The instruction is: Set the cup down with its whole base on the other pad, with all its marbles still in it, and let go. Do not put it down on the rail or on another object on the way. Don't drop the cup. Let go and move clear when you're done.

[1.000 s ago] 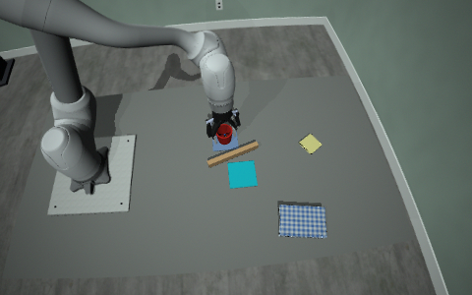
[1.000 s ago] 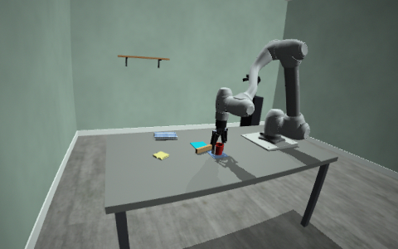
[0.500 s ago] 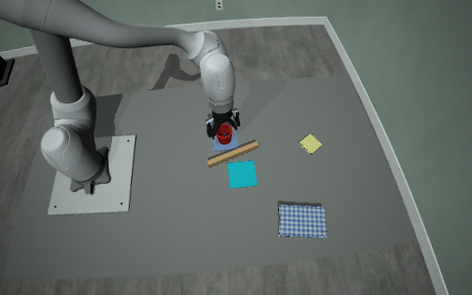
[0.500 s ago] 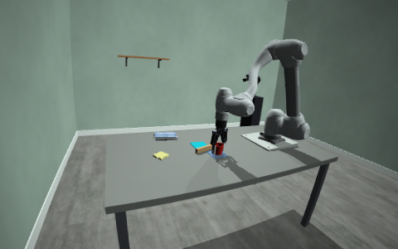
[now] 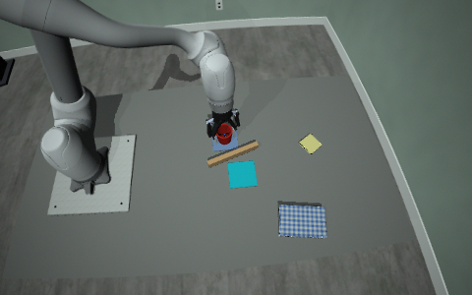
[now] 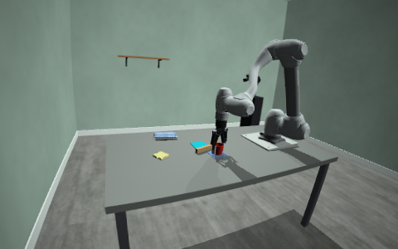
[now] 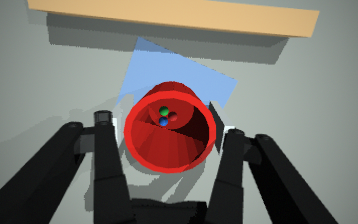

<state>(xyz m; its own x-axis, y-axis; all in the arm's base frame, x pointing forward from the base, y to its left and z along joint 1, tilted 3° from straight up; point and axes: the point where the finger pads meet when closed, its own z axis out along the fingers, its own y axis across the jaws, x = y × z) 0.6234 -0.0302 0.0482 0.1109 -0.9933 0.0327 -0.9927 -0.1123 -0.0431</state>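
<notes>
The red cup lies 20 mm below my hand. Also, from my hand: wooden rail (10 mm ahead, 90 mm to the right, 30 mm below).
</notes>
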